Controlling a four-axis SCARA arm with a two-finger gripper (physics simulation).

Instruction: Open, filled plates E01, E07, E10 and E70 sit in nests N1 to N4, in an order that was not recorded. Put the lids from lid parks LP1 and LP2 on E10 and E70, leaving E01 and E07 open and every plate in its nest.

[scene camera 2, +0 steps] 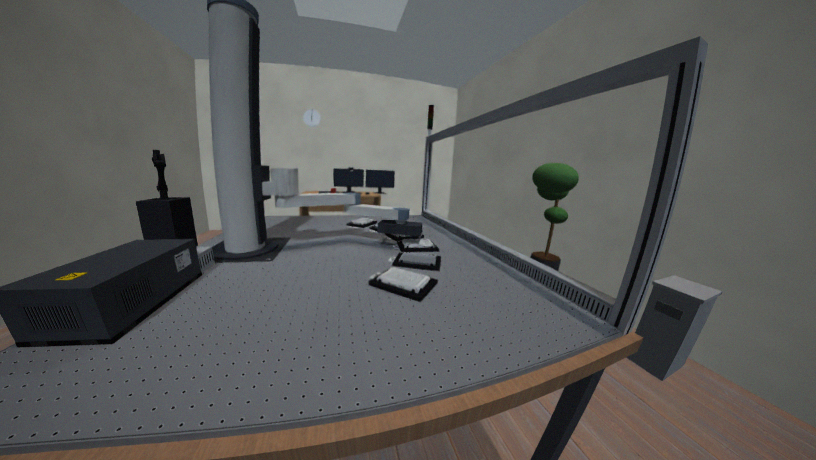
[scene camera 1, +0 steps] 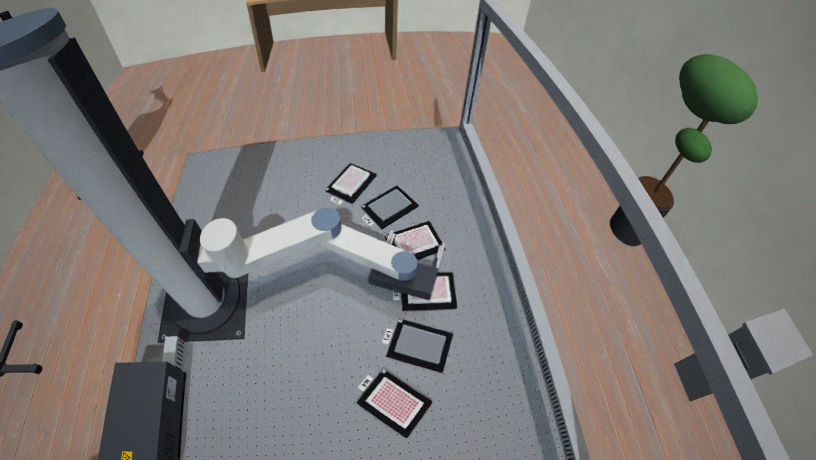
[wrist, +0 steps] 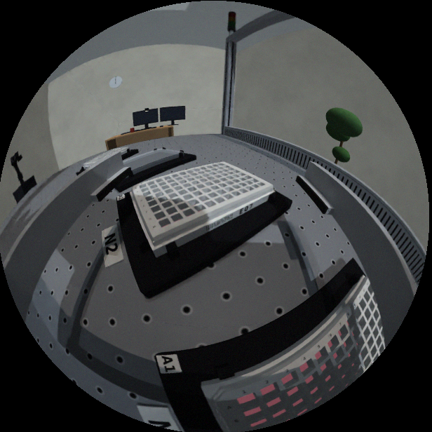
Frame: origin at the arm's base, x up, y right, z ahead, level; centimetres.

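Where they show: gripper, between the fingertips: [scene camera 1: 417, 238]; arm's base, origin of its link: [scene camera 2: 246, 251] [scene camera 1: 206, 299].
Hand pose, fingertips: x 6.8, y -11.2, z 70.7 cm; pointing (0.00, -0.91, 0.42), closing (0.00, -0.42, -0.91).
Each offset is from my fingertips to the top centre of the thing. Level surfaces: height alone.
Plate E07 {dz -0.3, dx -2.9, dy -1.8 cm} [wrist: 200, 197] [scene camera 1: 420, 236] stands open in nest N2 [wrist: 135, 270]; its code reads in the wrist view. My gripper [scene camera 1: 416, 245] [wrist: 213, 157] is open and empty, low, with a finger off each side of E07 and its body over N3. The open N3 plate {dz +0.9, dx -2.9, dy +16.4 cm} [scene camera 1: 441, 288] [wrist: 300, 380] [scene camera 2: 421, 244] is partly covered; its code is not readable. Open plates also sit in N1 {dz -19.3, dx -2.9, dy -31.4 cm} [scene camera 1: 352, 180] and N4 {dz -13.9, dx -2.9, dy +48.8 cm} [scene camera 1: 394, 402] [scene camera 2: 402, 280], codes unreadable. Clear lids lie in LP1 {dz -4.4, dx -3.7, dy +33.1 cm} [scene camera 1: 421, 344] [scene camera 2: 417, 258] and LP2 {dz -6.4, dx -3.7, dy -18.2 cm} [scene camera 1: 390, 205] [wrist: 157, 158].
The arm's column [scene camera 1: 114, 171] [scene camera 2: 231, 131] stands left of the row. A dark controller box [scene camera 1: 142, 405] [scene camera 2: 102, 285] is at the near left. A framed guard [scene camera 1: 562, 94] [scene camera 2: 560, 97] runs along the right edge of the perforated table {dx -5.5 cm} [scene camera 1: 274, 394] [scene camera 2: 297, 354].
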